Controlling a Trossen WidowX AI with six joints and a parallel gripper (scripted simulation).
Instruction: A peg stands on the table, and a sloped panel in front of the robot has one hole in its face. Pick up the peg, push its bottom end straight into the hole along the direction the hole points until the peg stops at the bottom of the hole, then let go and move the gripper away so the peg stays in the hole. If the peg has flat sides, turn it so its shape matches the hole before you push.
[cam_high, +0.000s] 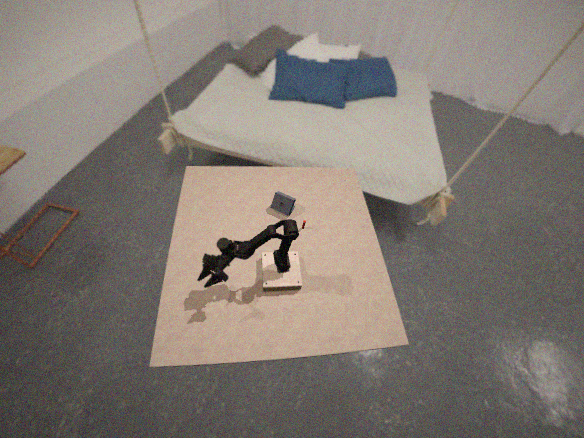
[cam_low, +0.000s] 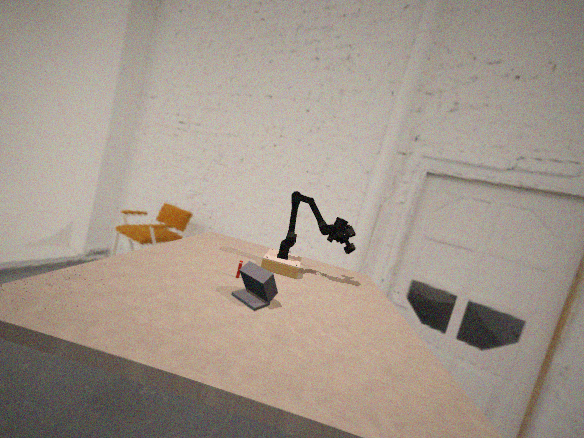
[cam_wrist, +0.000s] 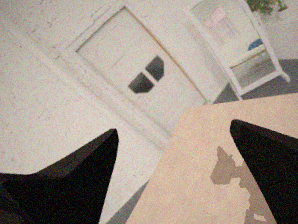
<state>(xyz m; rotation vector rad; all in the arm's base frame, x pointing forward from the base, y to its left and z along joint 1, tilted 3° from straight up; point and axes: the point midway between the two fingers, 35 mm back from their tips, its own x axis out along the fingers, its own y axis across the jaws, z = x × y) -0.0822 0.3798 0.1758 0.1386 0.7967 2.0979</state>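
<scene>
Right now my gripper tip is 600 mm to the left of the red peg, 370 mm short of it and 200 mm above it. Round my gripper tip: grey sloped panel (530 mm ahead, 490 mm to the right, 180 mm below).
</scene>
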